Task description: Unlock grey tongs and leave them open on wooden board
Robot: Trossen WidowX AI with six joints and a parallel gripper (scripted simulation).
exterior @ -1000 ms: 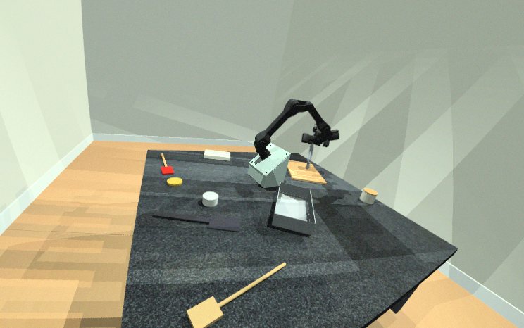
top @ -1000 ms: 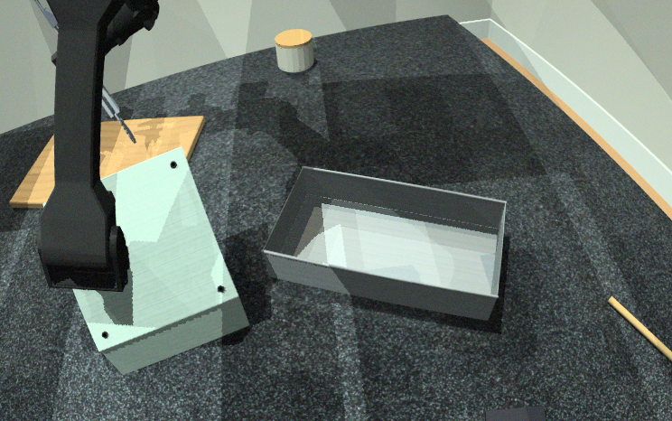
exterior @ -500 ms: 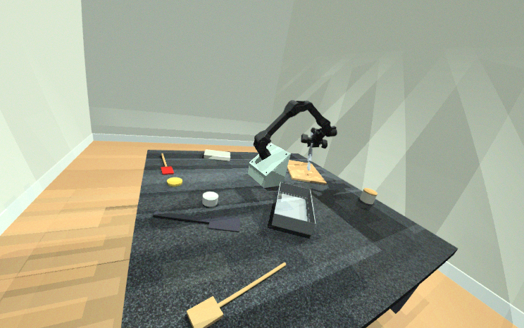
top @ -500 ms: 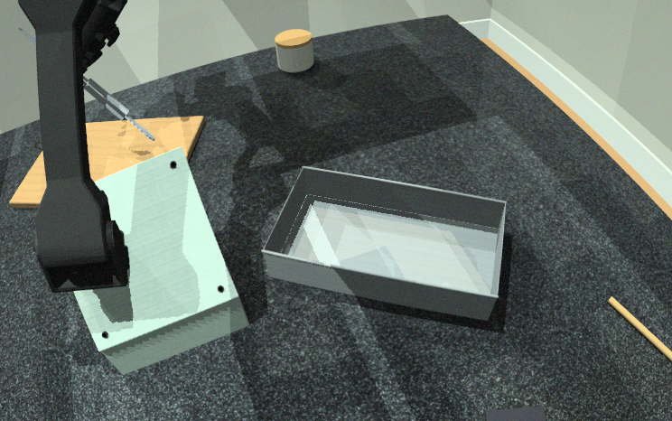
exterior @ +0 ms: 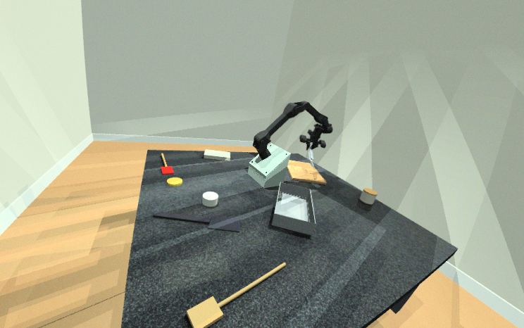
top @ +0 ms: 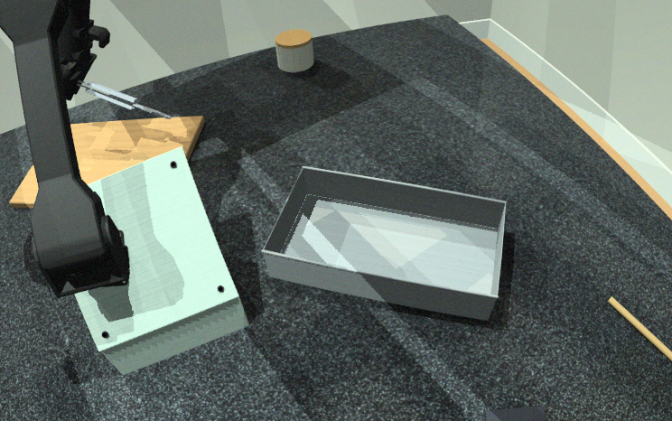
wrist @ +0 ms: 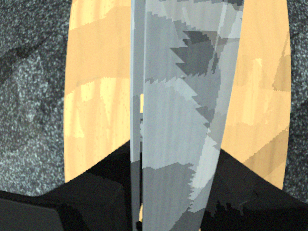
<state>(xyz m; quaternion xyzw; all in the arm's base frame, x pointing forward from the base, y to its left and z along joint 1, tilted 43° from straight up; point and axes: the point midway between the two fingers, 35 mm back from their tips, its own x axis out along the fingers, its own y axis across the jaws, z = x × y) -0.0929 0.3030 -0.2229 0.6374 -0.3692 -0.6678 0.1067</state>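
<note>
Right now the wooden board is 10 mm ahead of my gripper tip and 150 mm below it. The rest, counted from my gripper tip: lidded jar 430 mm ahead, 210 mm to the left, 130 mm below; white block 210 mm behind, 610 mm to the right, 150 mm below; roasting tin 460 mm ahead, 350 mm to the right, 130 mm below.
</note>
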